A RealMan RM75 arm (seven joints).
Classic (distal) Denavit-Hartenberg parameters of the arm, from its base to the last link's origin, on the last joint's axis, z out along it. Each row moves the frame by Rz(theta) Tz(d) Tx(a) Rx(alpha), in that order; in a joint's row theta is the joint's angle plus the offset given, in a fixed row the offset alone. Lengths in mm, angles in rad.
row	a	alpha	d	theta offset
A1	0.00	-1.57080	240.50	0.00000
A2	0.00	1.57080	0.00	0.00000
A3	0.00	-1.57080	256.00	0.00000
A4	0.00	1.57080	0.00	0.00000
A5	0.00	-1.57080	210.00	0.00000
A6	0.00	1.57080	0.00	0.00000
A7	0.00	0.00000	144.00	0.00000
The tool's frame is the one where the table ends.
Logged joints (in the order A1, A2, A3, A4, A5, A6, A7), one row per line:
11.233 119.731 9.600 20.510 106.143 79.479 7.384
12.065 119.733 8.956 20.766 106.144 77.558 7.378
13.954 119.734 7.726 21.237 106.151 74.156 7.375
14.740 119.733 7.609 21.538 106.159 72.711 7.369
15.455 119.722 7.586 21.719 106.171 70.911 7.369
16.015 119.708 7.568 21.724 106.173 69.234 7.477
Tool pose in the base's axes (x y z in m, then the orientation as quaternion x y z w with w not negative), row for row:
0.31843 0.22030 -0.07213 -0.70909 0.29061 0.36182 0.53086
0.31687 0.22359 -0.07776 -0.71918 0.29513 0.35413 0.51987
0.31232 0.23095 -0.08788 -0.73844 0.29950 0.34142 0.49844
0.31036 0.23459 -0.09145 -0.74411 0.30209 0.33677 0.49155
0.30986 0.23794 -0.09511 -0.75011 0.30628 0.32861 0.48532
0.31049 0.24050 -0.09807 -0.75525 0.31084 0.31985 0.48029
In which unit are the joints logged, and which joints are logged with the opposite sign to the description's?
The joints are logged in degrees. Opposite sign: A5, A6.
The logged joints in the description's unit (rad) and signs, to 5 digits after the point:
0.19605 2.08970 0.16755 0.35797 -1.85254 -1.38717 0.12888
0.21057 2.08974 0.15631 0.36244 -1.85256 -1.35364 0.12877
0.24354 2.08975 0.13484 0.37066 -1.85268 -1.29427 0.12872
0.25726 2.08974 0.13280 0.37591 -1.85282 -1.26905 0.12861
0.26974 2.08954 0.13240 0.37907 -1.85303 -1.23763 0.12861
0.27951 2.08930 0.13209 0.37916 -1.85307 -1.20836 0.13050

